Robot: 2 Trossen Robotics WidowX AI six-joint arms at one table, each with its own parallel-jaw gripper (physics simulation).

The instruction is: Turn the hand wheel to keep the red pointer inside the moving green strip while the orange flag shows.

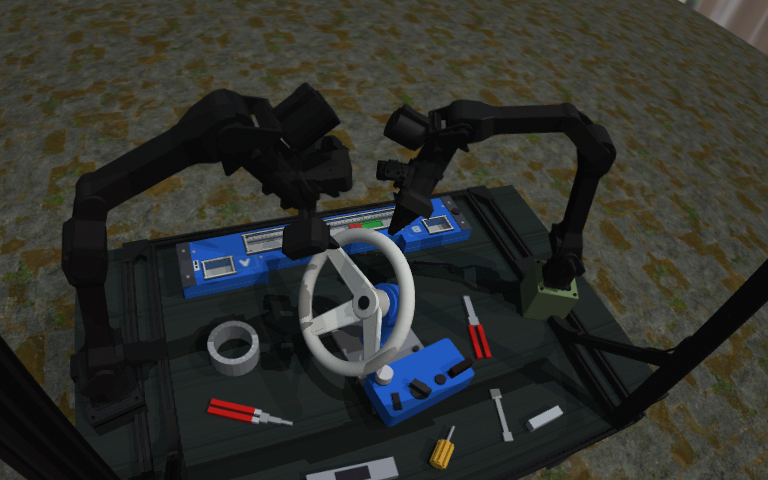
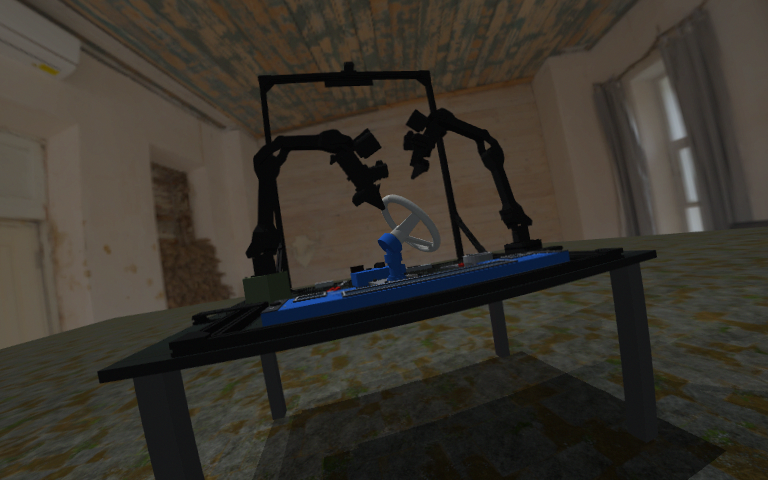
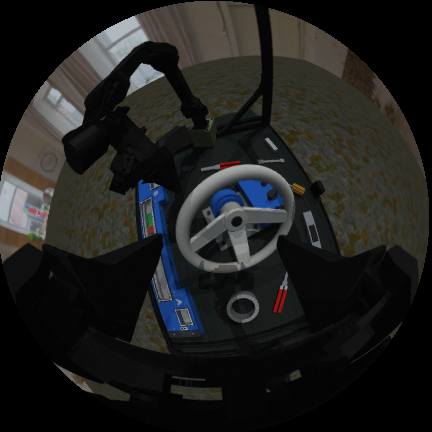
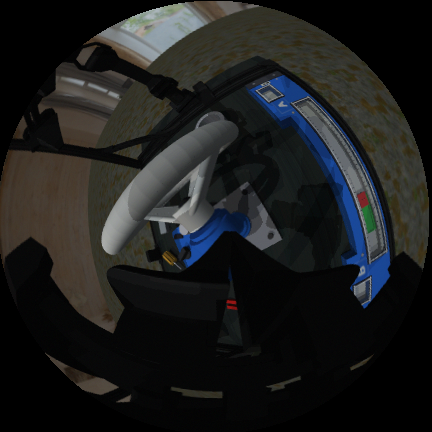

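Seen in the pictures: left gripper, fingertip midpoint: [image 1: 337,221] [image 2: 411,172] [image 3: 221,240] [image 4: 55,125]; right gripper, fingertip midpoint: [image 1: 389,234] [image 2: 383,209] [image 3: 179,191] [image 4: 228,236]; left arm's base, origin of the base link: [image 1: 108,389] [image 2: 522,242] [image 4: 179,98]; right arm's base, origin of the base link: [image 1: 556,278] [image 2: 265,274] [image 3: 200,124].
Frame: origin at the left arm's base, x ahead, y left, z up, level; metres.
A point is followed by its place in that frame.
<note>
The white hand wheel [image 1: 306,295] @(y -0.035, x 0.395, z 0.080 m) [image 2: 426,224] @(y 0.004, x 0.450, z 0.118 m) [image 3: 189,209] @(y -0.061, x 0.493, z 0.228 m) [image 4: 169,169] @(y -0.049, x 0.509, z 0.220 m) stands tilted on a blue hub at the table's middle. Behind it lies the blue gauge bar [image 1: 215,248] @(y 0.243, x 0.315, z -0.017 m) [image 3: 177,298] @(y 0.171, x 0.369, z -0.017 m) [image 4: 322,169] @(y 0.125, x 0.540, z -0.049 m). On its scale the red pointer [image 1: 354,226] @(y 0.155, x 0.641, z -0.017 m) [image 3: 151,230] @(y 0.152, x 0.636, z -0.017 m) [image 4: 362,199] @(y 0.153, x 0.647, z -0.017 m) sits right beside the green strip [image 1: 373,223] [image 3: 149,219] @(y 0.143, x 0.683, z -0.017 m) [image 4: 369,219] @(y 0.145, x 0.691, z -0.017 m), at its end and not inside it. My left gripper [image 1: 308,226] [image 2: 419,169] @(y -0.086, x 0.412, z 0.316 m) [image 3: 221,240] @(y -0.086, x 0.412, z 0.316 m) is open and empty, above the wheel's upper left rim. My right gripper [image 1: 396,226] @(y -0.054, x 0.559, z 0.187 m) [image 2: 377,205] @(y -0.054, x 0.559, z 0.187 m) [image 4: 228,236] @(y -0.054, x 0.559, z 0.187 m) is shut on nothing, its tip at the wheel's top rim.
A blue control box [image 1: 430,362] sits in front of the wheel. A grey ring [image 1: 234,348], red-handled pliers [image 1: 239,413] @(y -0.135, x 0.197, z -0.046 m) [image 1: 477,333] @(y -0.228, x 0.728, z -0.052 m), a yellow screwdriver [image 1: 442,452] @(y -0.400, x 0.471, z -0.025 m), a small wrench [image 1: 501,414] @(y -0.403, x 0.636, z -0.052 m) and a white block [image 1: 545,417] @(y -0.463, x 0.702, z -0.037 m) lie around. The right arm's green base [image 1: 549,297] @(y -0.272, x 0.884, z 0.030 m) stands at the right.
</note>
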